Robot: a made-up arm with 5 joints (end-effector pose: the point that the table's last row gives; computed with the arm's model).
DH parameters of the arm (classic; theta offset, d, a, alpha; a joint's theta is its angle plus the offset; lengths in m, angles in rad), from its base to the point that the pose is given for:
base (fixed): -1.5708 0.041 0 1.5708
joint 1: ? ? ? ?
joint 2: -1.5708 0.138 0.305 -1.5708
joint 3: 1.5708 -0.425 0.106 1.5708
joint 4: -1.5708 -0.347 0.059 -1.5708
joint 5: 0.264 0 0.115 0
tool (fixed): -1.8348 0.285 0 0
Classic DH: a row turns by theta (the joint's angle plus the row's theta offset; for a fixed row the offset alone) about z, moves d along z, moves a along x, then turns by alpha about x.
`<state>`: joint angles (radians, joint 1 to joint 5).
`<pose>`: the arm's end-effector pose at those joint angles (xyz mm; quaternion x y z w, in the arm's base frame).
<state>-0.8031 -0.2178 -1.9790 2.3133 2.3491</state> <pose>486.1 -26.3 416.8 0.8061 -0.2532 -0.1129 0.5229</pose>
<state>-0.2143 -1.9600 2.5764 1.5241 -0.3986</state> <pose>-111.9 391.4 -449.2 -0.6769 0.1522 -0.6002 0.3980</pose>
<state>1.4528 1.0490 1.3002 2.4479 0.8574</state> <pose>438.7 -600.8 150.1 -0.0164 -0.1862 0.8887 0.4186</pose>
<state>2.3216 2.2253 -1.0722 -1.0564 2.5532</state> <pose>473.6 761.9 362.8 -0.3871 0.3337 0.1734 0.8419</pose>
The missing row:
joint 1: 0 -0.188 0.062 1.5708
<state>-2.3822 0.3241 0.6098 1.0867 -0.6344</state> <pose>110.0 -167.7 195.6 -0.9347 -0.1559 0.2535 0.1944</pose>
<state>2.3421 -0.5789 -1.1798 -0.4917 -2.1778</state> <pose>320.3 -343.7 -621.2 0.8282 0.4825 0.1004 0.2670</pose>
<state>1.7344 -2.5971 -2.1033 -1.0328 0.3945</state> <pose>-731.7 218.4 387.9 0.2060 -0.4322 -0.2052 0.8536</pose>
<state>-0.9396 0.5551 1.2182 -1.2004 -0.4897</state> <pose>709.9 636.0 195.3 -0.2340 -0.1276 -0.7576 0.5958</pose>
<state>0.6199 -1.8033 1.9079 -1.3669 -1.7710</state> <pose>-576.7 -182.9 -307.4 0.5237 -0.3653 -0.4162 0.6474</pose>
